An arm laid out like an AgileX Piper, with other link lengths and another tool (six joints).
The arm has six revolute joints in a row. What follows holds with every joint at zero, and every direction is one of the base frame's. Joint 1 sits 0.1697 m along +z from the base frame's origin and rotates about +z. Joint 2 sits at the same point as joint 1 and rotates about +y. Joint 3 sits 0.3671 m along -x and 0.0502 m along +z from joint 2 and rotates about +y. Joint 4 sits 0.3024 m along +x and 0.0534 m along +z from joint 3 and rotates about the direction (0.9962, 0, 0.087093). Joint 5 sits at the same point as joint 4 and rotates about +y. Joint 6 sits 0.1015 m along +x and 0.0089 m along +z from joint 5 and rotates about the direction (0.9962, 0, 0.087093). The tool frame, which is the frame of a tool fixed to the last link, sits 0.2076 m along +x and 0.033 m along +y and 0.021 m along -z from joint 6; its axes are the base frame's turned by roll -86.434, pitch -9.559 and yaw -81.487 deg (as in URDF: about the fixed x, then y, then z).
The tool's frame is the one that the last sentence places.
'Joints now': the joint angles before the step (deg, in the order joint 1, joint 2, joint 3, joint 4, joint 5, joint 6). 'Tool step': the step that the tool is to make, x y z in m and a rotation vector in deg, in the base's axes. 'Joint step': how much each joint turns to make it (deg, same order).
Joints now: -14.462, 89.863, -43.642, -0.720, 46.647, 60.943
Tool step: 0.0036, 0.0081, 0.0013, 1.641, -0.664, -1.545
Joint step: -0.006, -0.128, 0.241, 2.338, -0.345, -0.005
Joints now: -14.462, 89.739, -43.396, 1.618, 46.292, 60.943
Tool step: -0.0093, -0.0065, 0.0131, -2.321, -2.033, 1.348
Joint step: -0.010, -4.243, 1.786, -2.283, -0.093, 0.113
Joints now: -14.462, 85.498, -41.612, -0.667, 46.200, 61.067
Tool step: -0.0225, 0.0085, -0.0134, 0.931, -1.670, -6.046
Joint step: 0.013, -3.841, 7.550, 1.032, -5.084, 5.422
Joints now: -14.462, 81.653, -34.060, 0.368, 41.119, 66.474
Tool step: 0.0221, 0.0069, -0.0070, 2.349, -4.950, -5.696
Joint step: 0.009, 0.686, 2.947, 4.886, -7.902, 2.038
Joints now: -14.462, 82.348, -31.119, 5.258, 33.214, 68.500
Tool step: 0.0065, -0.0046, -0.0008, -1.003, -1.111, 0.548
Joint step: -0.005, 0.443, 0.024, -0.832, -1.797, -0.056
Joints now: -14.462, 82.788, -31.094, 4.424, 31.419, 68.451
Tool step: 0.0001, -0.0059, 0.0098, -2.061, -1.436, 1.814
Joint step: -0.008, -2.139, 0.007, -2.299, 0.231, -0.174
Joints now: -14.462, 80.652, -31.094, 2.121, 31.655, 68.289
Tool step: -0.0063, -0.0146, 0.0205, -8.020, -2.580, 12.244
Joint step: -0.008, -4.862, -0.004, -6.548, 0.253, -8.179
